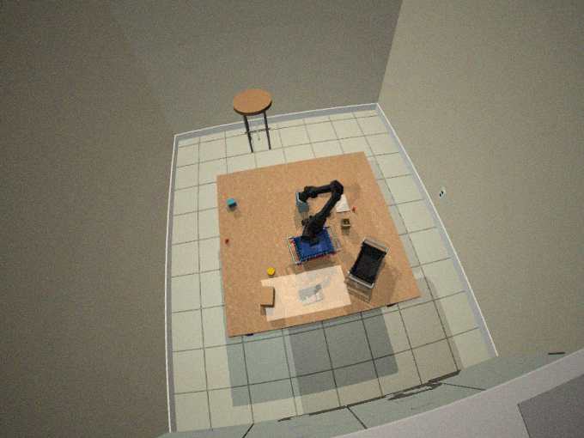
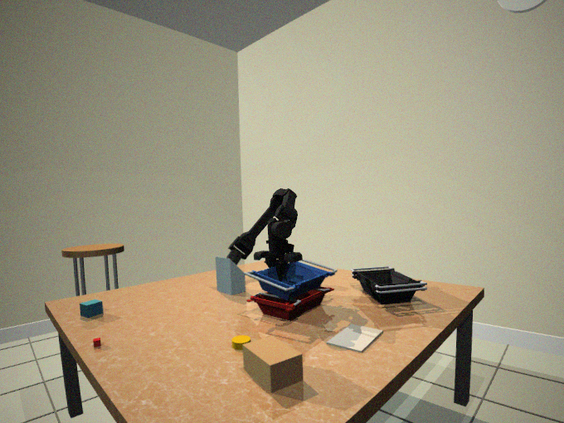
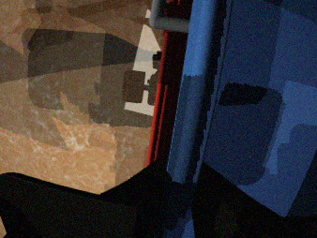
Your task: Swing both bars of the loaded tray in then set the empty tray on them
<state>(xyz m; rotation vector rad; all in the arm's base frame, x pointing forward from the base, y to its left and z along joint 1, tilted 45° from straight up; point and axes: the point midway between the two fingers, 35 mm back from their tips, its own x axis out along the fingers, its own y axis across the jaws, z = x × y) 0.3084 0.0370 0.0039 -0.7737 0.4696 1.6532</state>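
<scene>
Right now the blue tray is 70 mm ahead of my gripper tip, 20 mm to the left of it and 20 mm above it. The rest, counted from my gripper tip: teal block 580 mm to the right, 370 mm behind, 80 mm below; small red cube 600 mm to the right, 90 mm below, 60 mm behind; tan box 370 mm ahead, 300 mm to the right, 70 mm below.
</scene>
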